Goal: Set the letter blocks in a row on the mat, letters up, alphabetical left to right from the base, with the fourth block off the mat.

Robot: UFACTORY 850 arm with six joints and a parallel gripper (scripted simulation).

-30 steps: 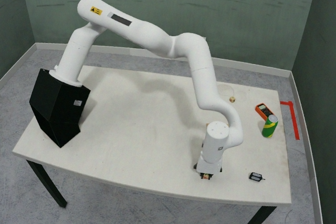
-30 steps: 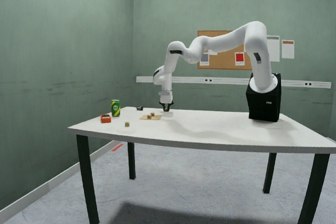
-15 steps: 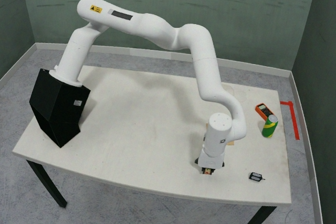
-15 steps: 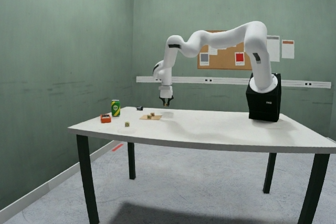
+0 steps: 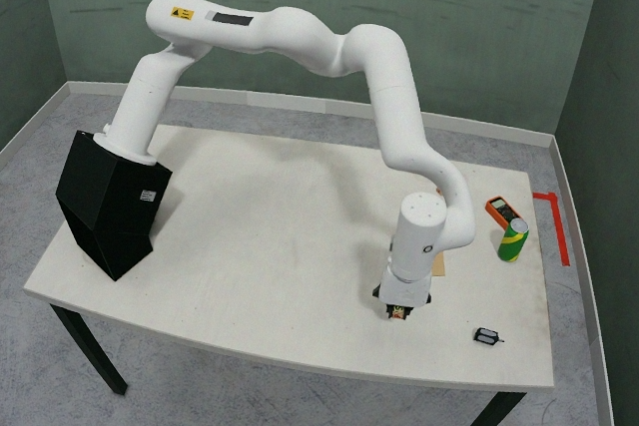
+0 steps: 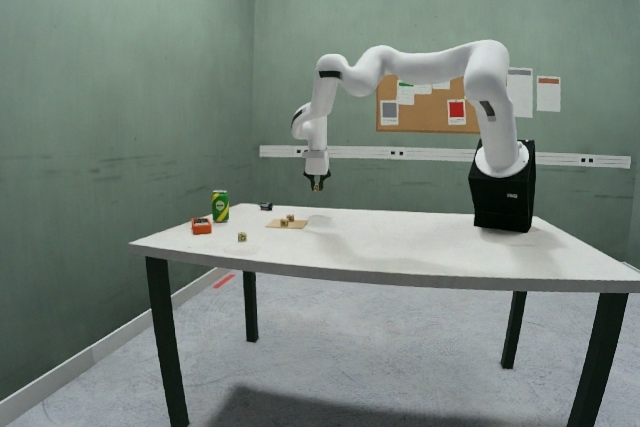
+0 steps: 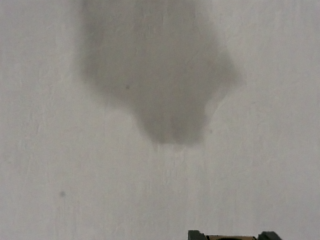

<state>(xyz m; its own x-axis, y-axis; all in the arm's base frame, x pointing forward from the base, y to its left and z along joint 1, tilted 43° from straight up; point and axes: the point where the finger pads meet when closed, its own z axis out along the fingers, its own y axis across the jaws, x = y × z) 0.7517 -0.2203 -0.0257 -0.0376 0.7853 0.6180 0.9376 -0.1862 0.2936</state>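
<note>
My hand is 270 mm to the right of the tan mat, 120 mm above it and 30 mm short of it. Also, from my hand: yellow can 330 mm to the left, 300 mm ahead, 60 mm below; then orange multimeter 470 mm to the left, 290 mm ahead, 100 mm below; then small black object 250 mm ahead, 100 mm below, 30 mm to the left.
</note>
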